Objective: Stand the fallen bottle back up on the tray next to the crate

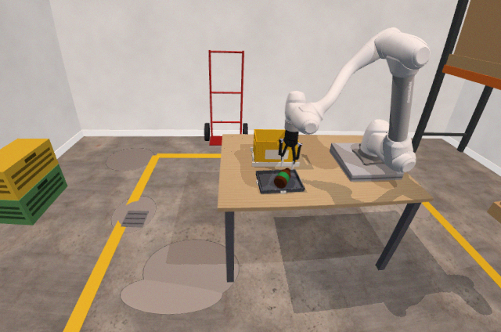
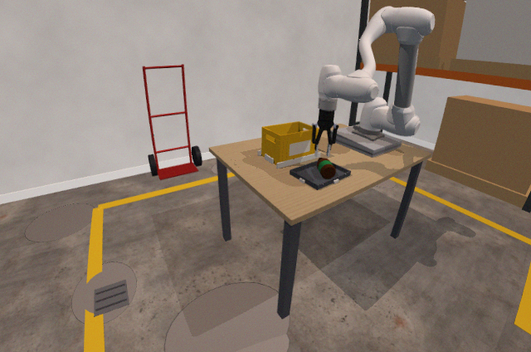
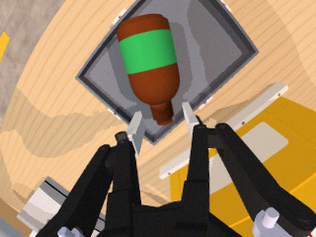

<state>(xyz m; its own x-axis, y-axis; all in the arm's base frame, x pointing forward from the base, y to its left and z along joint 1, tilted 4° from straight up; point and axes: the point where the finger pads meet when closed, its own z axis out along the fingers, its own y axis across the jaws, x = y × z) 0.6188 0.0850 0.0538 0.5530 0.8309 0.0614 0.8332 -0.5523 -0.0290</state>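
My hand is 3 cm short of the bottle, 4 cm to the right of it and 6 cm above it. Also, from my hand: dark tray (5 cm ahead, 5 cm to the left, 9 cm below); yellow crate (3 cm ahead, 22 cm to the right, 2 cm below).
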